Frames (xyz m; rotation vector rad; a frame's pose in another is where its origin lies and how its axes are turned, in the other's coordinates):
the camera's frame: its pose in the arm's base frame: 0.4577 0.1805 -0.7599 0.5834 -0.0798 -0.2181
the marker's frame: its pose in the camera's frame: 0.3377 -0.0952 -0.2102 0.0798 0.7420 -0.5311
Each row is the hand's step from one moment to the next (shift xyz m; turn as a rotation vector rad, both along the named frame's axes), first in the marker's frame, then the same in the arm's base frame.
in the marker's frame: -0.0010 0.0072 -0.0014 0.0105 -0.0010 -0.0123
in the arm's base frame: 0.0034 0.0059 0.0029 0.0001 0.0071 -0.0146
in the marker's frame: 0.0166 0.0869 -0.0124 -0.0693 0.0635 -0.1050
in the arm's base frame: 0.0607 0.0639 0.0150 -0.0493 0.1290 0.0282
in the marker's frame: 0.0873 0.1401 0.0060 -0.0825 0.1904 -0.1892
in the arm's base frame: 0.1465 0.0755 -0.0107 -0.0138 0.2764 0.0473
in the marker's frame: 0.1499 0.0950 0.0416 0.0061 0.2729 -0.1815
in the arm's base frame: 0.1717 0.0111 -0.0601 0.0970 0.3128 0.0140
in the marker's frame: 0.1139 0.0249 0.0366 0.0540 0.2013 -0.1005
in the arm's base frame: 0.1022 -0.0262 -0.0617 0.1170 0.1993 -0.0123
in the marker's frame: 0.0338 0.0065 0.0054 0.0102 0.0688 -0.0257
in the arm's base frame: 0.0272 -0.0043 -0.0213 0.0389 0.0628 0.0065
